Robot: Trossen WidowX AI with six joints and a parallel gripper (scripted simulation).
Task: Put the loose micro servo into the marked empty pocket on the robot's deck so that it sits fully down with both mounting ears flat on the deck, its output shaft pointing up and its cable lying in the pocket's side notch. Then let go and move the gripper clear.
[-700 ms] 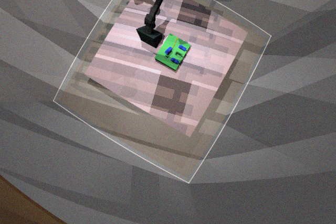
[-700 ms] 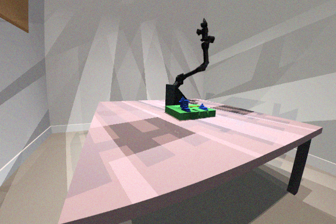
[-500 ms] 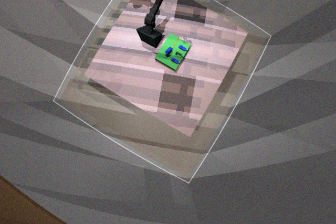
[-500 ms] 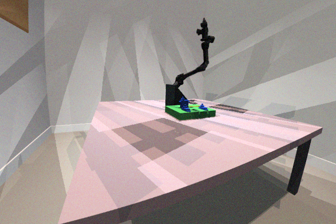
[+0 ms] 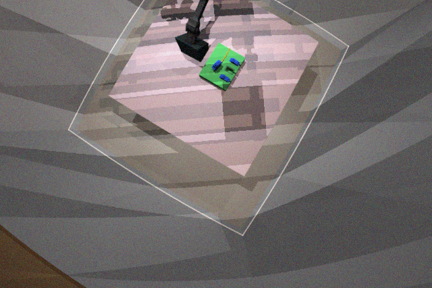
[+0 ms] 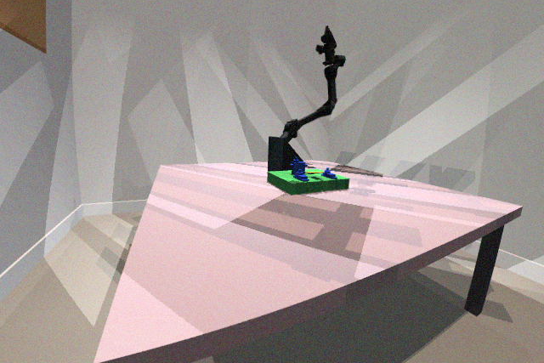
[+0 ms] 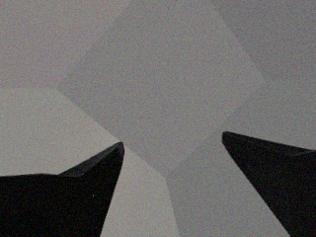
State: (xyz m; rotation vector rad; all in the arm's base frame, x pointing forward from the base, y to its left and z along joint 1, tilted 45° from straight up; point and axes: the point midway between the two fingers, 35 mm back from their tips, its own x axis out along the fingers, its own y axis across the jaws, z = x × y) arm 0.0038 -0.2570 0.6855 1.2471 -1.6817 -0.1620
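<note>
The green deck lies 23 cm ahead of my gripper tip, 28 cm to the right of it and 86 cm below it.
</note>
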